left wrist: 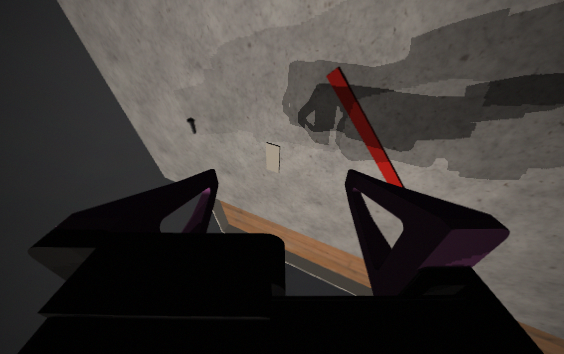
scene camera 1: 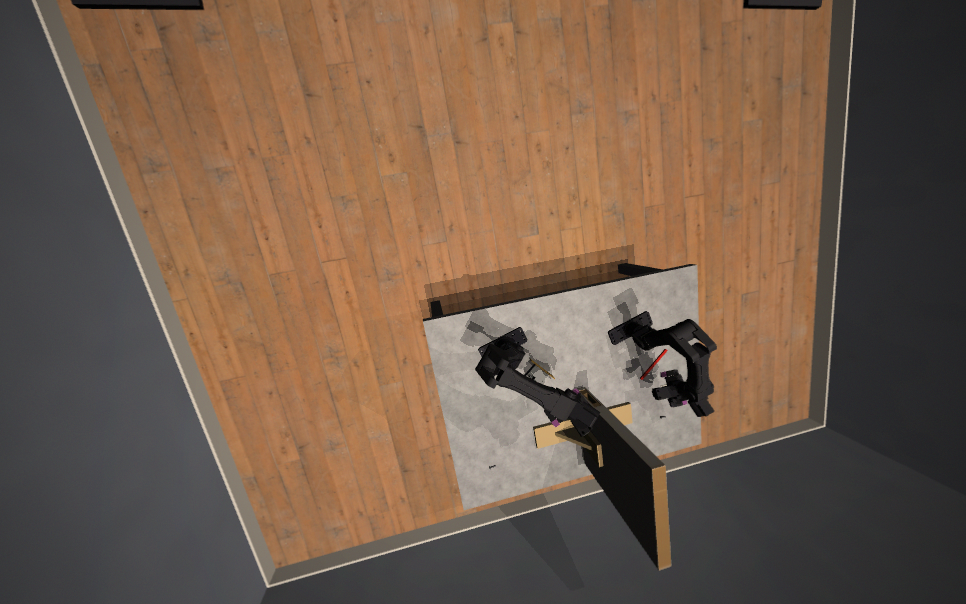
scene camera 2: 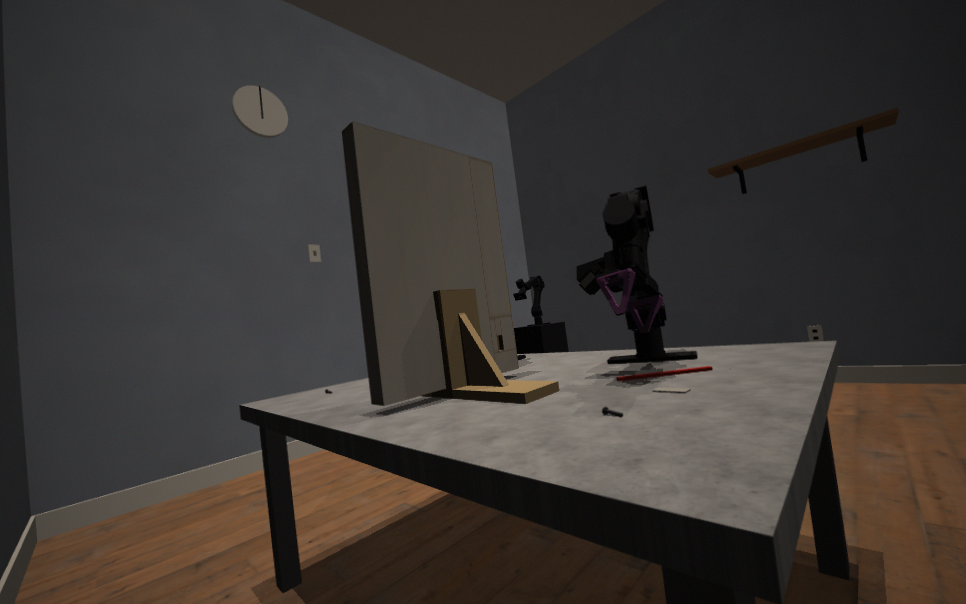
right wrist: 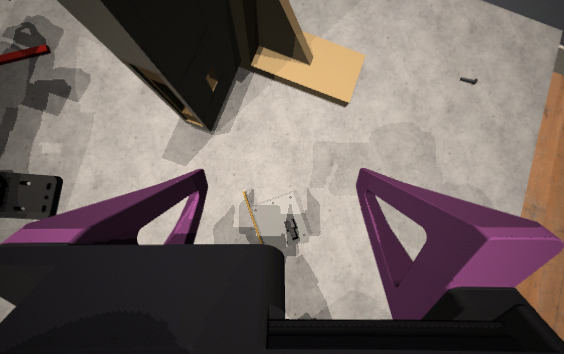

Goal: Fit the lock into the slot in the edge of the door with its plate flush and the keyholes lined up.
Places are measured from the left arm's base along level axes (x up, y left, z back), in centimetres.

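Pixels of known places: left gripper, fingertip midpoint: (left wrist: 281,176) (scene camera 2: 633,324); right gripper, fingertip midpoint: (right wrist: 281,177); left arm's base, origin of the base link: (scene camera 1: 629,327) (scene camera 2: 651,359); right arm's base, origin of the base link: (scene camera 1: 502,344).
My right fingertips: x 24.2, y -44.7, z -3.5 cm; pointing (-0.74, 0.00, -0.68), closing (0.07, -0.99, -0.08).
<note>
Ahead of a thing's pixels: the offset from my right fingertips to its top centre. "spot": to the spot under its first point.
The lock {dx -21.6, dy -1.3, dz +5.0 cm} (scene camera 1: 542,368) (right wrist: 285,205) lies on the table near the right arm's base, a pale grey case with a thin brass plate {spot: dx -21.6, dy +2.9, dz +4.5 cm} (right wrist: 253,218) along one edge. The door {dx +29.9, dy +8.4, dz -28.3 cm} (scene camera 1: 626,477) (scene camera 2: 420,263) (right wrist: 175,45) stands upright; the slot {spot: dx -11.6, dy +14.5, dz -10.5 cm} (right wrist: 160,90) in its edge shows dark and empty, with a keyhole {spot: dx -15.1, dy +13.7, dz -14.8 cm} (scene camera 2: 500,341) (right wrist: 212,81) in its face. My right gripper (scene camera 1: 565,407) (right wrist: 281,177) is open and empty, high above the table beside the door's slotted end. My left gripper (scene camera 1: 669,388) (scene camera 2: 634,320) (left wrist: 281,176) is open and empty, above the table at the picture's right in scene camera 1.
A wooden stand (scene camera 1: 548,434) (scene camera 2: 541,389) (right wrist: 340,65) supports the door. A red bar {dx -23.6, dy +49.0, dz -18.3 cm} (scene camera 1: 653,363) (scene camera 2: 663,373) (left wrist: 367,127) (right wrist: 25,54) and a small cream plate {dx -24.0, dy +50.9, dz -32.0 cm} (scene camera 2: 671,390) (left wrist: 273,157) lie near the left arm. Dark screws (scene camera 1: 491,467) (scene camera 2: 612,412) (left wrist: 192,125) (right wrist: 469,80) lie apart.
</note>
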